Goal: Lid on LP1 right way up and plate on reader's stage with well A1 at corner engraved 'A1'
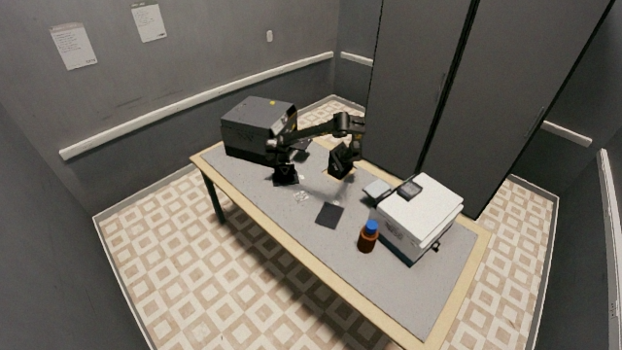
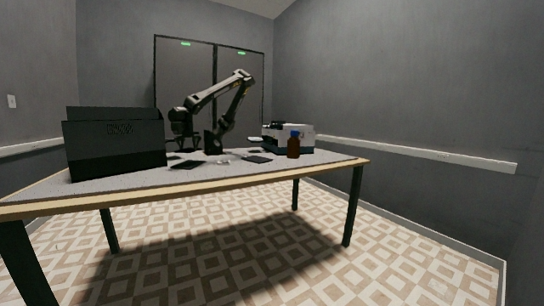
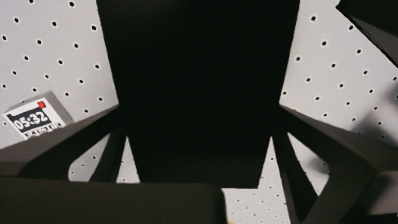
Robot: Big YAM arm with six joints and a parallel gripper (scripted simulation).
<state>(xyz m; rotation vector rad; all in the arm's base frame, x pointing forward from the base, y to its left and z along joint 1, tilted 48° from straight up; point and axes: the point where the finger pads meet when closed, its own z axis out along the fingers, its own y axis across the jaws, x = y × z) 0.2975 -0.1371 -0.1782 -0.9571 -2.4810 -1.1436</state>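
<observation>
Now: the LP1 label 9 cm below my hand, 9 cm behind it and 7 cm to the left of it. Also, from my hand: dark lid right at my hand; dark flat pad 39 cm to the left, 8 cm below, 6 cm ahead; white multi-well plate 52 cm to the left, 20 cm behind, 1 cm above.
</observation>
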